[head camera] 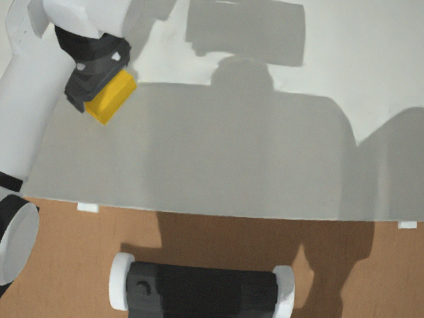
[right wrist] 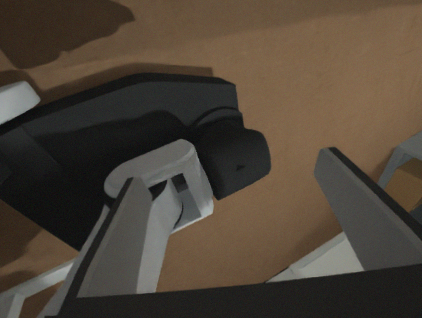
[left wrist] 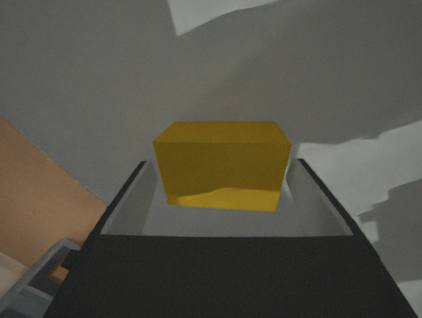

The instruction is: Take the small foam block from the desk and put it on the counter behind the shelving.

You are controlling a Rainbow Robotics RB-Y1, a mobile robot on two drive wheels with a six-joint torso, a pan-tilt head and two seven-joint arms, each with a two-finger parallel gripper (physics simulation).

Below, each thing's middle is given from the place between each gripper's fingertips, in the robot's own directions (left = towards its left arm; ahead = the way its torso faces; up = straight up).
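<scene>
The yellow foam block (head camera: 103, 106) is 20 mm below my left hand.
From my right hand, the yellow foam block is 430 mm to the left, 750 mm ahead and 200 mm above.
</scene>
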